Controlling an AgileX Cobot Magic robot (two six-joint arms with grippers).
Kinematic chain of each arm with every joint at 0, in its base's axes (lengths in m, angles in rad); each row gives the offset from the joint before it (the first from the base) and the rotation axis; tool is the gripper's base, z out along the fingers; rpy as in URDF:
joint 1: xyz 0 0 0.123 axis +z
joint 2: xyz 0 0 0 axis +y
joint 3: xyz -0.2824 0 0.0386 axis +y
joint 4: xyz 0.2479 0 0.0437 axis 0.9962 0 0.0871
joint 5: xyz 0 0 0 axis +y
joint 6: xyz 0.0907 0 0.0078 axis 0.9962 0 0.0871
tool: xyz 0 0 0 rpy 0 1.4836 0
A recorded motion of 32 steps. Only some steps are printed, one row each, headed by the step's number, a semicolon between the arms.
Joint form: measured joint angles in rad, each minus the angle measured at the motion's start. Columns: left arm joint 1, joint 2, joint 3, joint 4, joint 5, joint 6; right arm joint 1, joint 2, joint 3, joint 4, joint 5, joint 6.
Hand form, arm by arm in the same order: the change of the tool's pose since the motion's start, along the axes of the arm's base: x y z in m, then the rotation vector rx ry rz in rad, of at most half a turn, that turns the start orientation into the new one. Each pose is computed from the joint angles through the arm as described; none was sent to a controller.
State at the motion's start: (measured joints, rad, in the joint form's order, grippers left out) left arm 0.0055 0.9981 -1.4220 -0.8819 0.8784 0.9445; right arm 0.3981 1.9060 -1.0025 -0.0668 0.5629 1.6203
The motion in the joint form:
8: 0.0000 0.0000 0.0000 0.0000 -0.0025 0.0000; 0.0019 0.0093 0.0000 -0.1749 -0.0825 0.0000
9: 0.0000 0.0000 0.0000 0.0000 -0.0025 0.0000; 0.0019 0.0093 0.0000 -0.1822 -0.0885 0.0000
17: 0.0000 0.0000 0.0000 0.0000 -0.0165 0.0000; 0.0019 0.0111 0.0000 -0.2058 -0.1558 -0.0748
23: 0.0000 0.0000 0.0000 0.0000 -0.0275 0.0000; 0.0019 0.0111 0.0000 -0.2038 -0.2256 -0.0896
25: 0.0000 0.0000 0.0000 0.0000 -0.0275 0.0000; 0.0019 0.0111 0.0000 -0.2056 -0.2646 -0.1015
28: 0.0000 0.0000 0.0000 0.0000 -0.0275 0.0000; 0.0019 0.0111 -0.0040 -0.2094 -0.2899 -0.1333
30: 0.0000 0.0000 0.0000 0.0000 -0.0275 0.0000; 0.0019 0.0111 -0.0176 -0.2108 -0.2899 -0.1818
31: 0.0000 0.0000 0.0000 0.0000 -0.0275 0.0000; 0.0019 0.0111 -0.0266 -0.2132 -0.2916 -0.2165
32: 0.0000 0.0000 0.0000 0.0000 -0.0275 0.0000; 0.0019 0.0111 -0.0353 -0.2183 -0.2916 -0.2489
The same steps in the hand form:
8: 0.0001 0.0001 0.0002 -0.0009 -0.0016 0.0017; 0.0099 -0.0026 -0.0007 -0.0731 -0.1093 0.1385
9: 0.0001 0.0001 0.0002 -0.0009 -0.0016 0.0017; 0.0105 -0.0025 -0.0005 -0.0745 -0.1164 0.1446
17: 0.0007 0.0008 0.0011 -0.0062 -0.0105 0.0111; 0.0157 0.0003 0.0007 -0.0761 -0.1808 0.2422
23: 0.0012 0.0013 0.0018 -0.0103 -0.0175 0.0185; 0.0203 0.0040 0.0029 -0.0465 -0.2425 0.2618
25: 0.0012 0.0013 0.0018 -0.0103 -0.0175 0.0185; 0.0229 0.0061 0.0042 -0.0331 -0.2780 0.2783
28: 0.0012 0.0013 0.0018 -0.0103 -0.0175 0.0185; 0.0255 0.0077 0.0061 -0.0330 -0.3070 0.3137
30: 0.0012 0.0013 0.0018 -0.0103 -0.0175 0.0185; 0.0286 0.0090 0.0093 -0.0470 -0.3236 0.3596
31: 0.0012 0.0013 0.0018 -0.0103 -0.0175 0.0185; 0.0308 0.0099 0.0115 -0.0576 -0.3365 0.3937
32: 0.0012 0.0013 0.0018 -0.0103 -0.0175 0.0185; 0.0328 0.0106 0.0135 -0.0701 -0.3479 0.4276

